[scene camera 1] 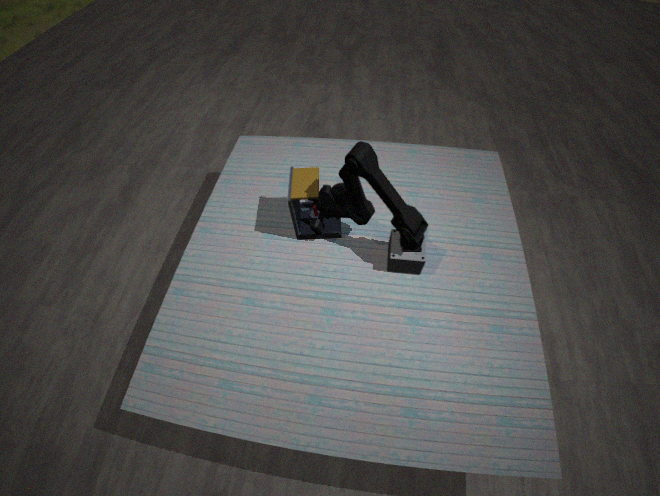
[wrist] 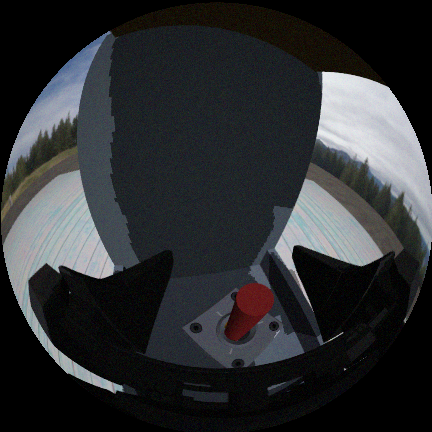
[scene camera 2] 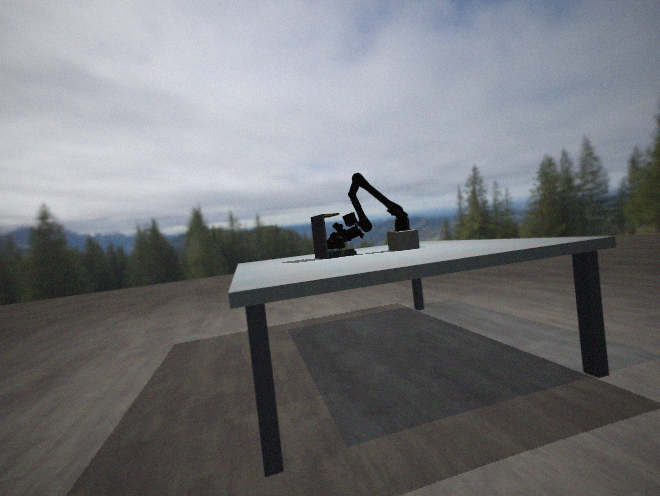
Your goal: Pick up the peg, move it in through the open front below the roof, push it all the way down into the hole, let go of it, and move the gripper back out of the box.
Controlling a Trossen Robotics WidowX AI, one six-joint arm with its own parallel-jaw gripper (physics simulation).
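Frame: origin at the arm's base, x back, y right, z up, level; centimetres.
Seen in the pictures: gripper, fingertip midpoint: [scene camera 1: 303, 209] [wrist: 234, 255]; arm's base, link origin: [scene camera 1: 410, 243] [scene camera 2: 403, 230].
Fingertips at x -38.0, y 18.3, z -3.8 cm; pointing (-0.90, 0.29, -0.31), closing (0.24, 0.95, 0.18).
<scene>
Offsets run from my fingertips to a thing's top centre. "spot": to the spot under its first point. Level surfaces: height alone.
The red peg @[dz +3.1, dx +4.7, dy -0.9 cm] [wrist: 248, 310] stands in the hole of the diamond-shaped metal plate @[dz -2.0, dx +4.8, dy -0.7 cm] [wrist: 200, 336] on the box floor, a good length of it above the plate; how deep it sits I cannot tell. A bit of its red also shows in scene view 1 [scene camera 1: 315, 209]. My gripper [wrist: 234, 255] is open, one finger on each side of the peg and apart from it. It is inside the box, below the yellow roof @[dz +16.3, dx +5.6, dy -1.6 cm] [scene camera 1: 304, 182]. The box's dark back wall [wrist: 210, 150] [scene camera 2: 319, 237] rises behind the peg. In scene view 2 the fingers are too dark to make out.
The box floor [scene camera 1: 330, 233] has a raised edge, and a low side rim @[spot: dz -3.6, dx +3.8, dy +5.3 cm] [wrist: 290, 300] runs close to the right finger. The arm's base block [scene camera 1: 406, 265] [scene camera 2: 402, 240] stands to the right of the box on the pale striped table @[dz -6.1 cm] [scene camera 1: 341, 362] [scene camera 2: 480, 248].
</scene>
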